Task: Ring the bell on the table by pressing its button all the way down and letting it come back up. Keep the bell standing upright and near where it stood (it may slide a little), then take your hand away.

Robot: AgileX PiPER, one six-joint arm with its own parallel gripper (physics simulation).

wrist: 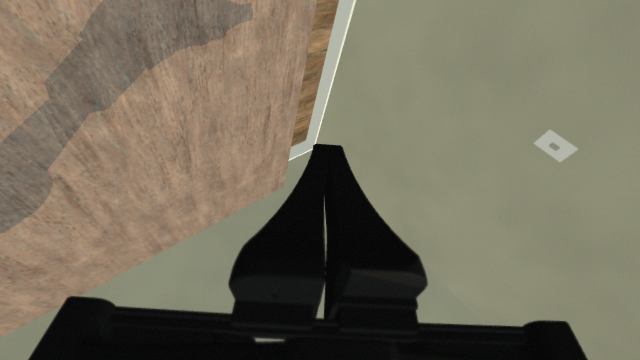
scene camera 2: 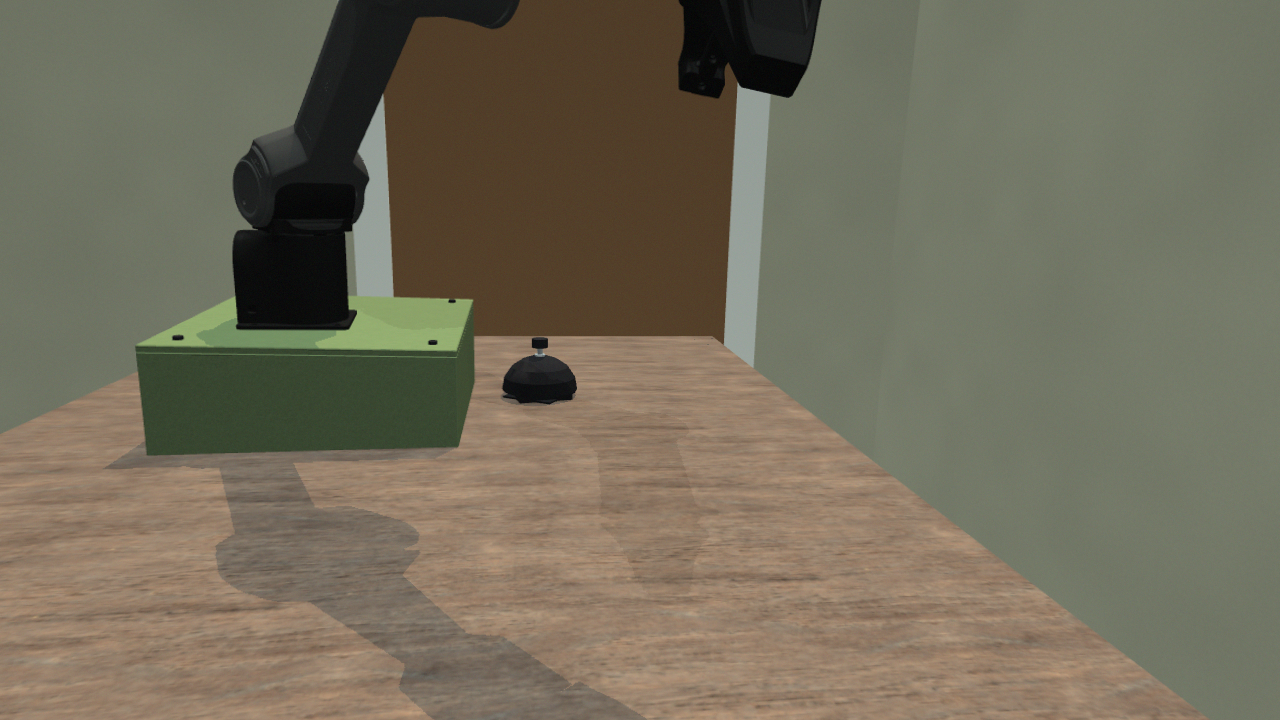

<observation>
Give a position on a black dome-shaped bell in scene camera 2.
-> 544,379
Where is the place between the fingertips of my gripper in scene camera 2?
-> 772,76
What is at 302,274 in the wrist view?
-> My gripper.
</observation>
